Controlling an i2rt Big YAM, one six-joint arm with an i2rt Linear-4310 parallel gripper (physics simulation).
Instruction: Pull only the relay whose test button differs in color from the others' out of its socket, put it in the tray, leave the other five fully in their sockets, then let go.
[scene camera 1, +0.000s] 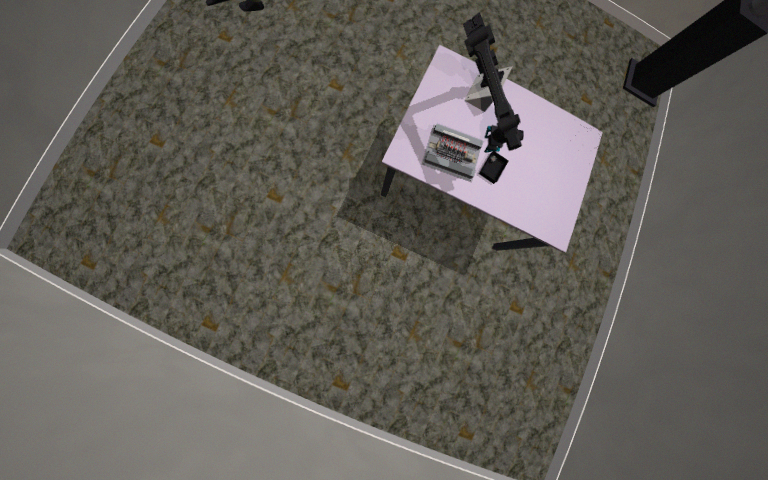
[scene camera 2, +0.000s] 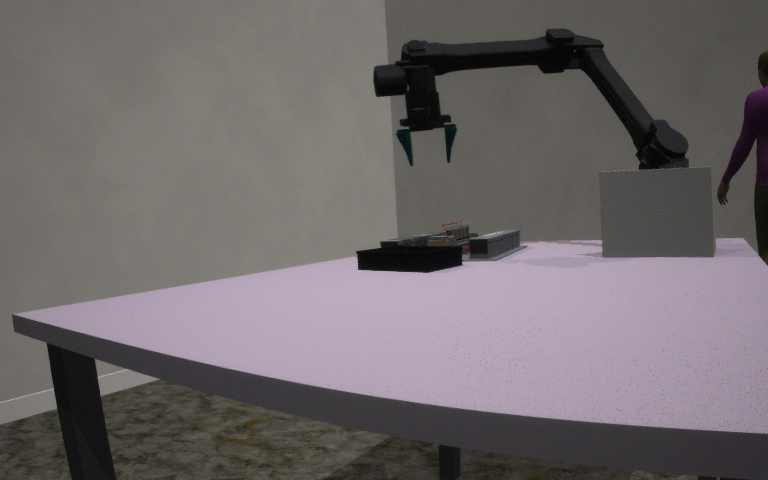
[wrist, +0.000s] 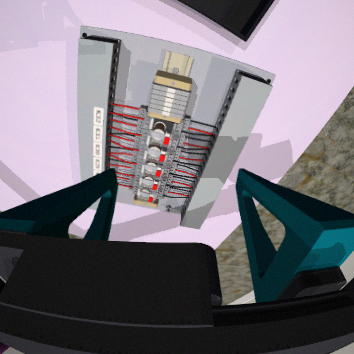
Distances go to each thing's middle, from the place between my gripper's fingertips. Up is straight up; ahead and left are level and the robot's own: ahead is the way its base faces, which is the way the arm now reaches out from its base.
Labels:
The grey panel (wrist: 140, 56) lies 200 mm below my hand and 110 mm to the right of it.

